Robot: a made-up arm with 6 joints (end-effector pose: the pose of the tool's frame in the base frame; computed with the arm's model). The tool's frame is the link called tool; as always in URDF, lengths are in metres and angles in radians.
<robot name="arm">
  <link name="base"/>
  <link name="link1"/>
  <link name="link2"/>
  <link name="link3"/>
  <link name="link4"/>
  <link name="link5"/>
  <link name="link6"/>
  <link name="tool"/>
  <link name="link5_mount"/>
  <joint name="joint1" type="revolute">
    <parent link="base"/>
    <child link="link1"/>
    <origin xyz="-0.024 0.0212 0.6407"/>
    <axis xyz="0 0 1"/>
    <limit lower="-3.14" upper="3.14" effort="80" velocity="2.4"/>
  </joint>
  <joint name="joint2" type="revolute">
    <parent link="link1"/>
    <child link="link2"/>
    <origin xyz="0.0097 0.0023 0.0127"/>
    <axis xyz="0 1 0"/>
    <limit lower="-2.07" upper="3.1" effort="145" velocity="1.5"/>
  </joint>
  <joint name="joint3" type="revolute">
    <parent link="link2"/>
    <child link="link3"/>
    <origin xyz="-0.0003 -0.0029 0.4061"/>
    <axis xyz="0 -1 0"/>
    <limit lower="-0.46" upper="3.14" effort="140" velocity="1.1"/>
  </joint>
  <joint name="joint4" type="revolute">
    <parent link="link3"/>
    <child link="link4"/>
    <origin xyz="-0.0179 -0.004 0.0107"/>
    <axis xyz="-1 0 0"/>
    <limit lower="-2.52" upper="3.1" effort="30" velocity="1.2"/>
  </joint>
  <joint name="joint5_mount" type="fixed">
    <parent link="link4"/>
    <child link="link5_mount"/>
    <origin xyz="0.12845 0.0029 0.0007"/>
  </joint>
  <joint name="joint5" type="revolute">
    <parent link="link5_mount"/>
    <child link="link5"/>
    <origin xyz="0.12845 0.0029 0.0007"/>
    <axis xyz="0 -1 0"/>
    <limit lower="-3.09" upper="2.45" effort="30" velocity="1.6"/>
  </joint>
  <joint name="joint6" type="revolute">
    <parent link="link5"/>
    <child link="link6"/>
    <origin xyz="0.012 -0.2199 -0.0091"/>
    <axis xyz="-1 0 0"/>
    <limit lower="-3.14" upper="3.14" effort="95" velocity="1.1"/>
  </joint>
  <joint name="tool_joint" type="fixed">
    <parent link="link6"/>
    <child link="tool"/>
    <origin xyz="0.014 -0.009 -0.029" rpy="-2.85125 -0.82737 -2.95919"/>
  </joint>
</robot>
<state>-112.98 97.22 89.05 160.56 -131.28 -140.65</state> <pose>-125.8 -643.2 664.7 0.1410 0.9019 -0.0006 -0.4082</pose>
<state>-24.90 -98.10 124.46 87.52 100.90 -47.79</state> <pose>-421.6 228.2 259.0 0.3525 0.6997 -0.4621 -0.4155</pose>
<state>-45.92 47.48 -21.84 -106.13 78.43 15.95</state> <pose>147.2 -97.6 591.5 0.2456 -0.7557 -0.4049 -0.4523</pose>
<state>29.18 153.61 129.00 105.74 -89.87 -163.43</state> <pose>407.9 291.3 371.8 0.0829 -0.1419 -0.9574 -0.2375</pose>
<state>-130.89 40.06 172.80 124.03 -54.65 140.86</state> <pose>102.2 -7.6 1025.0 0.3573 -0.1158 0.4875 -0.7882</pose>
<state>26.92 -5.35 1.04 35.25 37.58 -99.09</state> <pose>244.2 -12.1 1209.1 0.0653 0.7338 -0.6616 -0.1400</pose>
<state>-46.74 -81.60 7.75 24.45 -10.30 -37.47</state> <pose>-481.1 205.5 970.9 0.2291 0.2954 0.8945 -0.2452</pose>
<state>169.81 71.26 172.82 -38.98 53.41 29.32</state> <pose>-452.9 292.3 1084.0 0.0147 0.6439 -0.1723 -0.7453</pose>
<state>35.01 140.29 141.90 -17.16 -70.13 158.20</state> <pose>536.1 161.0 280.4 0.1576 -0.2441 -0.0482 -0.9556</pose>
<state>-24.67 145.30 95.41 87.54 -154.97 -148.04</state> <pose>450.1 -231.9 280.8 0.0216 -0.9433 -0.3305 0.0231</pose>
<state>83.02 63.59 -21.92 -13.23 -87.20 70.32</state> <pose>250.2 311.9 599.7 0.4504 0.3326 0.6625 0.4976</pose>
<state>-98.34 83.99 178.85 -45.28 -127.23 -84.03</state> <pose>-229.3 -476.1 912.7 0.1305 -0.1415 -0.7189 -0.6680</pose>
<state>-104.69 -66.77 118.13 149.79 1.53 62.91</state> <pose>325.7 566.0 647.1 0.0945 0.5158 -0.6128 0.5912</pose>
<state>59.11 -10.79 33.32 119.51 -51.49 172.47</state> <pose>-107.9 62.3 1381.6 0.2376 -0.5679 0.6266 0.4779</pose>
